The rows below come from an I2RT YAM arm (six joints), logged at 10 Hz.
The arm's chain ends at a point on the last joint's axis. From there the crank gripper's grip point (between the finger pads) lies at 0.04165 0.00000 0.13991 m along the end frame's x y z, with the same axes.
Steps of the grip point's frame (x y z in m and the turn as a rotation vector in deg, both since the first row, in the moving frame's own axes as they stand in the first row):
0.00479, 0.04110, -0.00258, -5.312, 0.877, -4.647
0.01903, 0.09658, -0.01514, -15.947, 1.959, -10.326
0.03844, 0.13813, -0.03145, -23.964, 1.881, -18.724
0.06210, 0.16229, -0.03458, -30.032, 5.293, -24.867
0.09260, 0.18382, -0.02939, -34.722, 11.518, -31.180
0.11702, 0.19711, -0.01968, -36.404, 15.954, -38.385
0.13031, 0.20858, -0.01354, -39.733, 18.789, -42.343
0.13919, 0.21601, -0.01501, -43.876, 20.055, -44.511
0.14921, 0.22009, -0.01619, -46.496, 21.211, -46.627
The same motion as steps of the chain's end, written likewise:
0.00227, 0.03165, -0.00148, -5.312, 0.877, -4.647
0.01155, 0.06635, -0.00933, -15.947, 1.959, -10.326
0.02692, 0.09632, -0.02090, -23.964, 1.881, -18.724
0.03881, 0.11494, -0.01653, -30.032, 5.293, -24.867
0.05252, 0.13834, -0.00156, -34.722, 11.518, -31.180
0.06642, 0.16062, 0.01314, -36.404, 15.954, -38.385
0.07241, 0.17389, 0.02539, -39.733, 18.789, -42.343
0.07653, 0.17857, 0.02989, -43.876, 20.055, -44.511
0.08298, 0.18260, 0.03280, -46.496, 21.211, -46.627

